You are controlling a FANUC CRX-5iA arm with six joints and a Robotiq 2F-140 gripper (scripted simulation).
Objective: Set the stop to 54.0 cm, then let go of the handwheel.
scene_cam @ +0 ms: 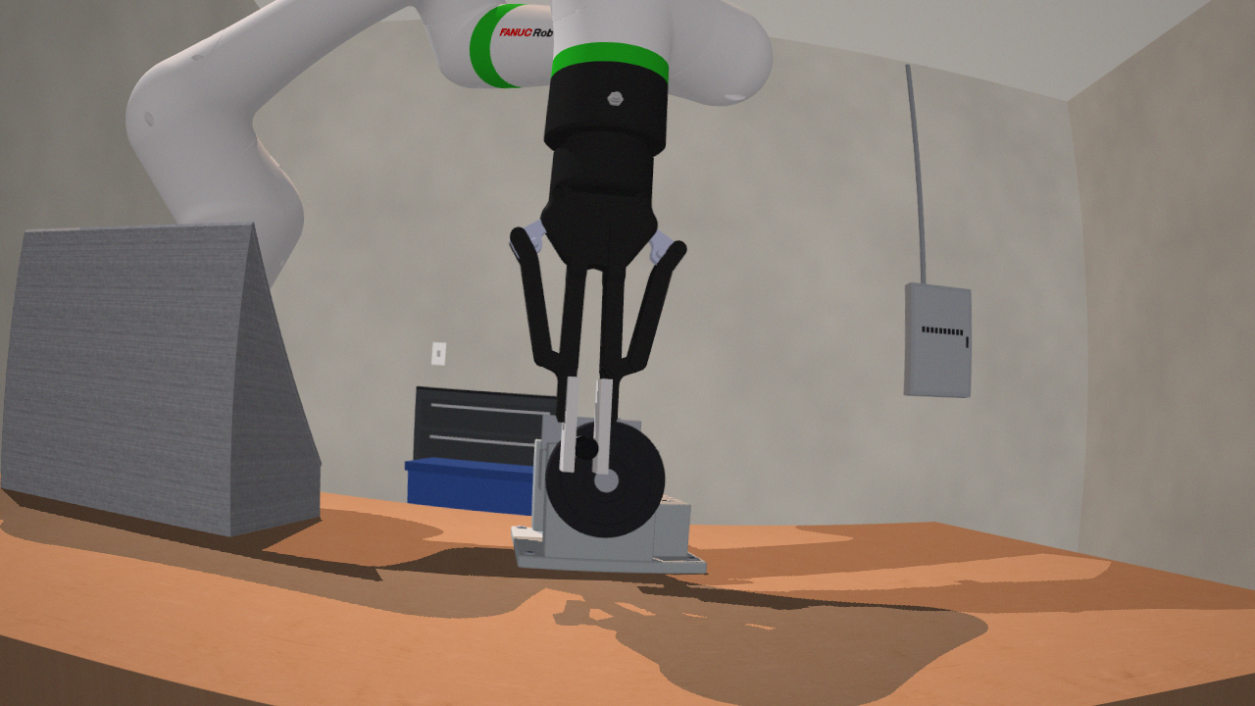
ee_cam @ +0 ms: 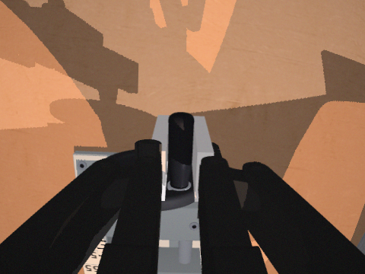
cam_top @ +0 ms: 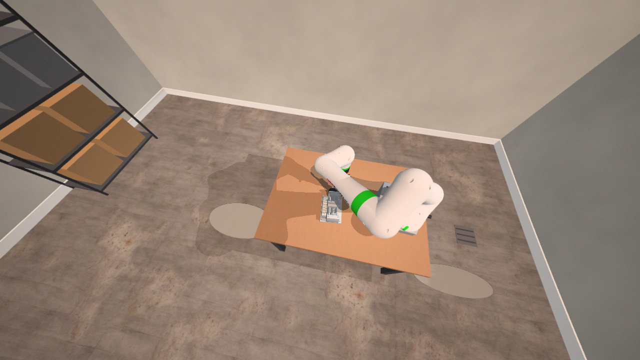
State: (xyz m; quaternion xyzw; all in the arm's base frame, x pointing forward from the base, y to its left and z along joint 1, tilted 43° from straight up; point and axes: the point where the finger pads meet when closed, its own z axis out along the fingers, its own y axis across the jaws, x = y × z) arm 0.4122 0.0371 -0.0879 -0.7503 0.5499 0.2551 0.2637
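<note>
My gripper is now 2 cm to the right of the black handwheel and 2 cm above it. Round my hand: sliding stop block (1 cm behind, 14 cm to the left, 2 cm below); then black crank knob (2 cm below).
</note>
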